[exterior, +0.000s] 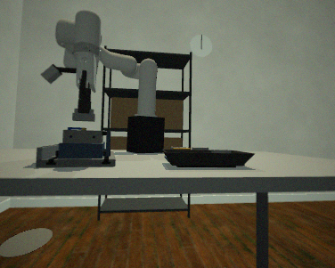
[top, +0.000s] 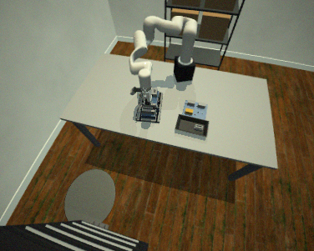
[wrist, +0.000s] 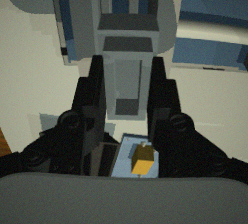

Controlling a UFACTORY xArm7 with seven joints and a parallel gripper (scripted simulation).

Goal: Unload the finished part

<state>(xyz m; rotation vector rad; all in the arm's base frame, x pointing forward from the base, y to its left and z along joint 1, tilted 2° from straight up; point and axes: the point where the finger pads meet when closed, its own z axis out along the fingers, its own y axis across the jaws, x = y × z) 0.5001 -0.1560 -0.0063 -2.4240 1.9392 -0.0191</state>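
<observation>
The yellow block lies 31 cm to the left of my hand, 14 cm below it and 10 cm behind it. Round my hand: vise (13 cm below, 7 cm behind, 1 cm to the right); then blue plate (35 cm to the left, 16 cm below, 14 cm behind).
</observation>
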